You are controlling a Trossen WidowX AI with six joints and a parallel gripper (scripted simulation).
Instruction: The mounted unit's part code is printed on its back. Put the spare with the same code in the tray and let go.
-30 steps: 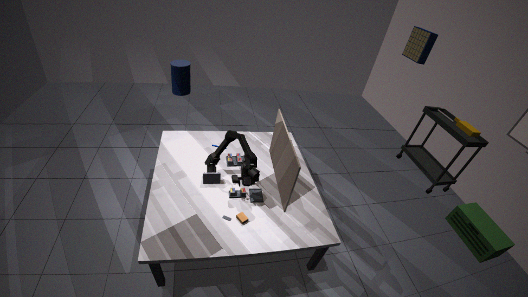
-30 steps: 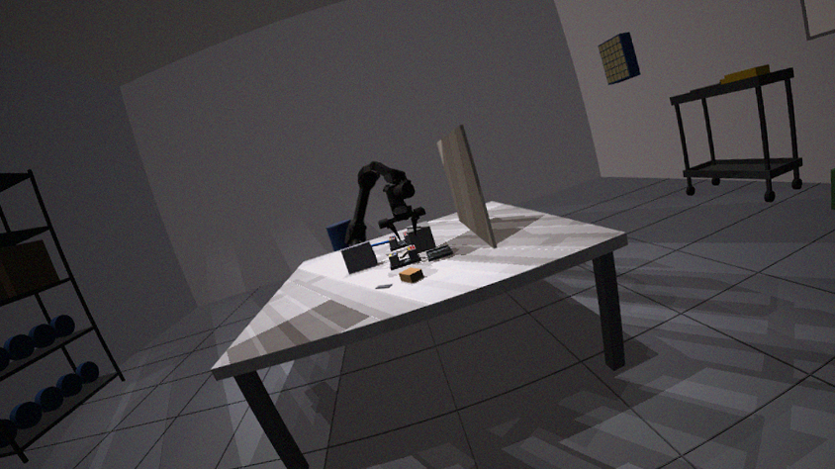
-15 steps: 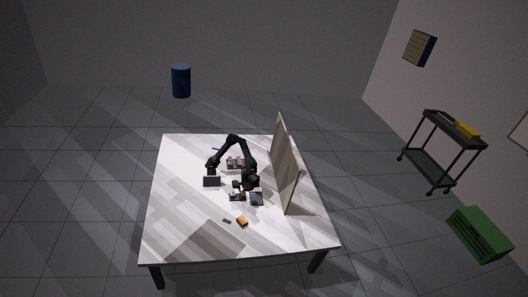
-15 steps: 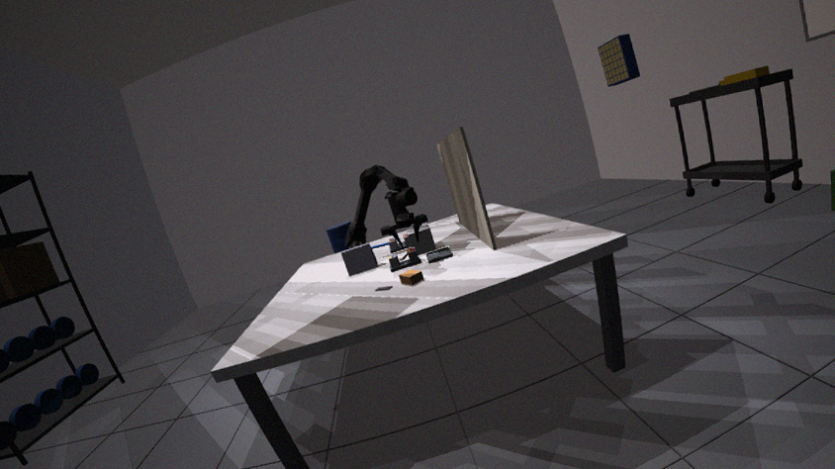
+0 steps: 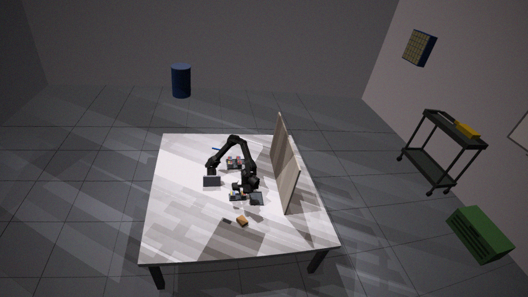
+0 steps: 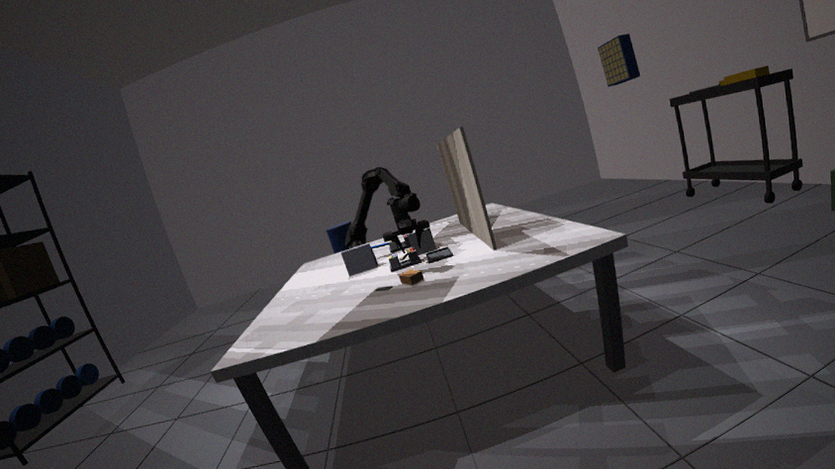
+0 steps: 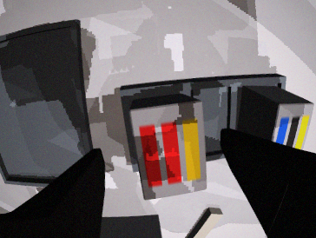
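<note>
The spare lies 10 mm below my gripper tip. Round my gripper tip: mounted unit: 200 mm to the left, 40 mm ahead; orange box: 220 mm to the right, 40 mm below, 10 mm behind; holder: 40 mm below, 40 mm behind.
</note>
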